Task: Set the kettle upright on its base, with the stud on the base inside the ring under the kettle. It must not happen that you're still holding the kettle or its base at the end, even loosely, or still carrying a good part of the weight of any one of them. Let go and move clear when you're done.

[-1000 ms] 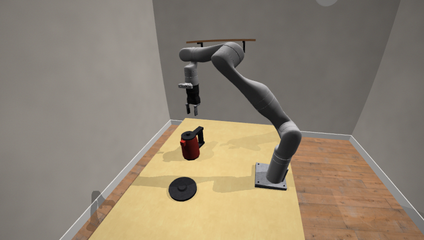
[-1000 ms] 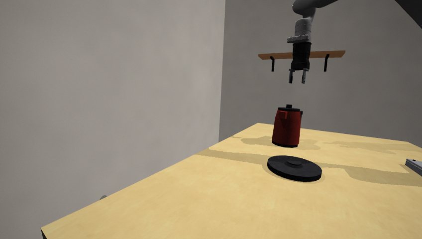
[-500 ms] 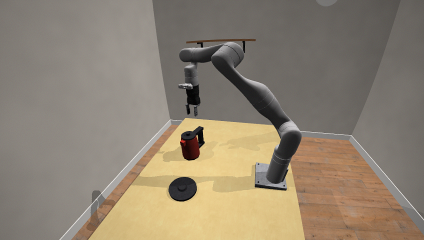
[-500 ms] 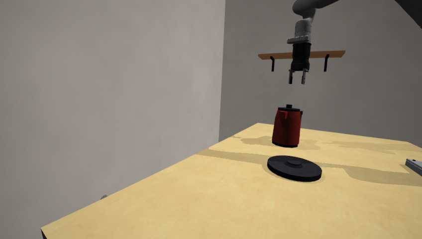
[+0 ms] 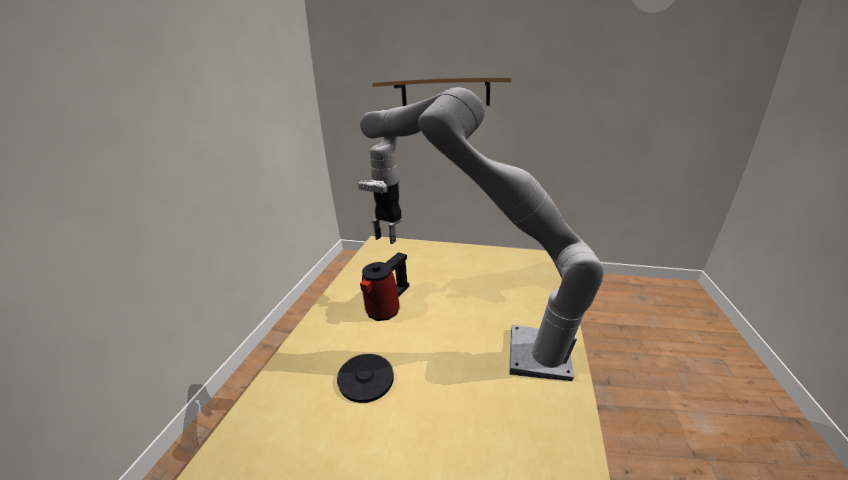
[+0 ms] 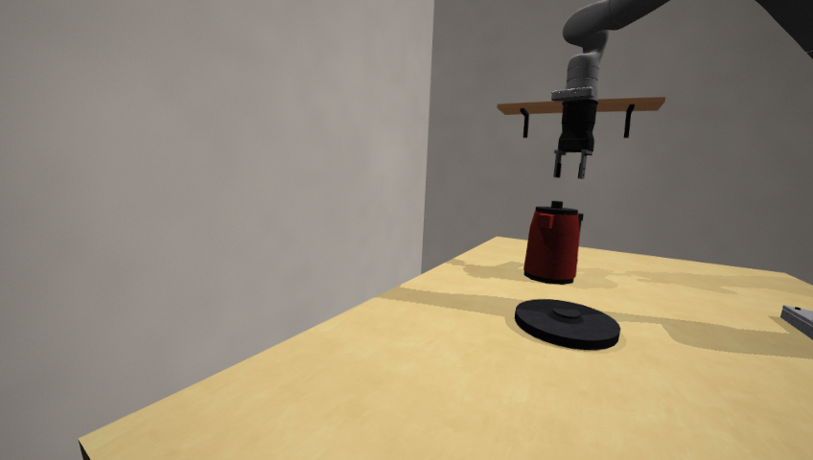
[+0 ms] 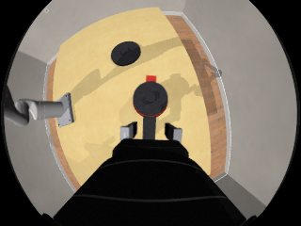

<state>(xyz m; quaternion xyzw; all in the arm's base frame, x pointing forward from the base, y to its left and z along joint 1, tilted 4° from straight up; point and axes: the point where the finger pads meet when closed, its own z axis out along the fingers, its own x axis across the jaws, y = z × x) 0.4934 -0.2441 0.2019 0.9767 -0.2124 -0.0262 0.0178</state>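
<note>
Right now the red kettle is 10 mm ahead of my hand, 30 mm to the left of it and 160 mm below it. From my hand the other things lie so: round black base: 10 mm ahead, 340 mm to the left, 240 mm below.
</note>
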